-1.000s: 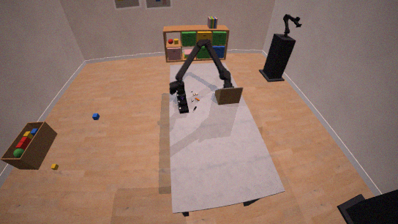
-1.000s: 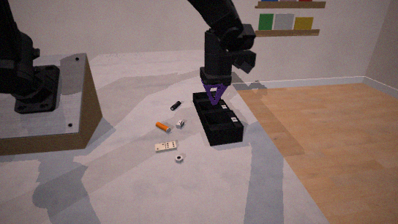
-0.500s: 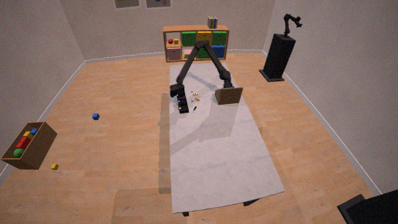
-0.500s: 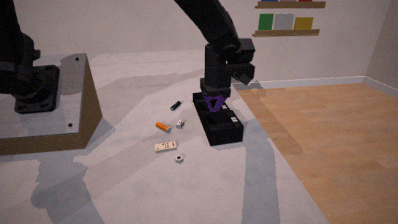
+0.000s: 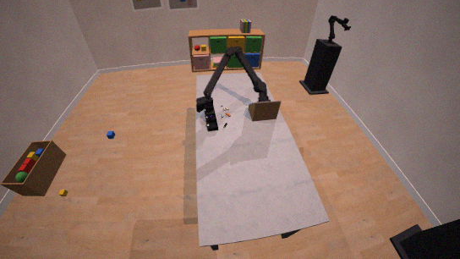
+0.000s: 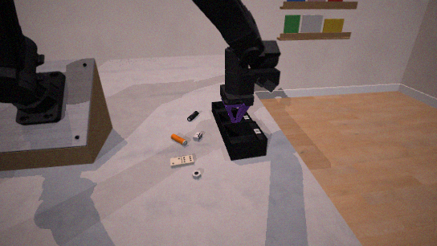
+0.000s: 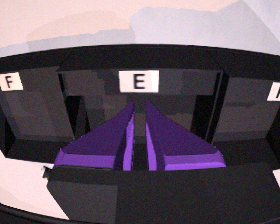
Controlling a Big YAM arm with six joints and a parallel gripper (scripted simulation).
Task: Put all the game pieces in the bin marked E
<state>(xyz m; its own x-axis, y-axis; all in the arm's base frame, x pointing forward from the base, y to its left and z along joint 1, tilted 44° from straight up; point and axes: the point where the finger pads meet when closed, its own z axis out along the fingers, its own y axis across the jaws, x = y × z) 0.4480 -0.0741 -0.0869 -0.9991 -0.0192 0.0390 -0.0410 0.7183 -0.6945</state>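
The black three-compartment bin tray is right at my hand. The rest, counted from my hand: black battery (11 cm behind, 9 cm to the left, 2 cm below); cream domino (15 cm behind, 12 cm to the right, 2 cm below); orange battery (15 cm behind, 3 cm to the right, 2 cm below).
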